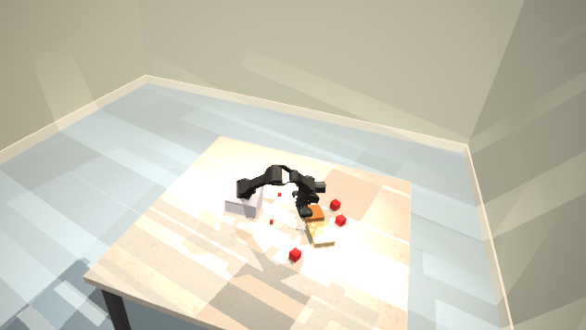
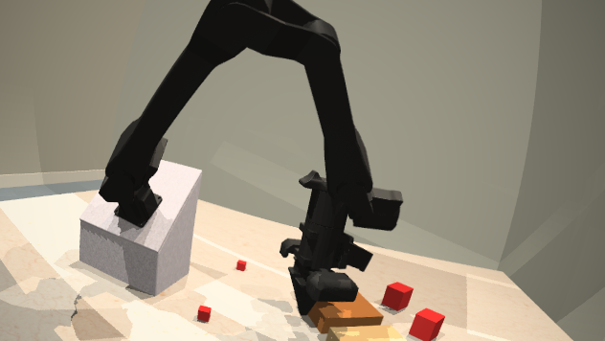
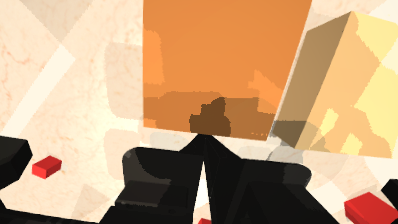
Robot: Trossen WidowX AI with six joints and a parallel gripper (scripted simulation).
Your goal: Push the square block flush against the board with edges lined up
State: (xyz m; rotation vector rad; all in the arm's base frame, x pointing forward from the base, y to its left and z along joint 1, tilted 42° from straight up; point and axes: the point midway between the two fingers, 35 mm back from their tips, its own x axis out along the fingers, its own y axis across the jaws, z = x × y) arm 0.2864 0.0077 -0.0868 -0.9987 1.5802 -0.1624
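My gripper tip is 60 mm short of the orange square block, 30 mm to the right of it and 10 mm below it. From my gripper tip the other things lie so: board (130 mm ahead, 100 mm to the right, 10 mm above).
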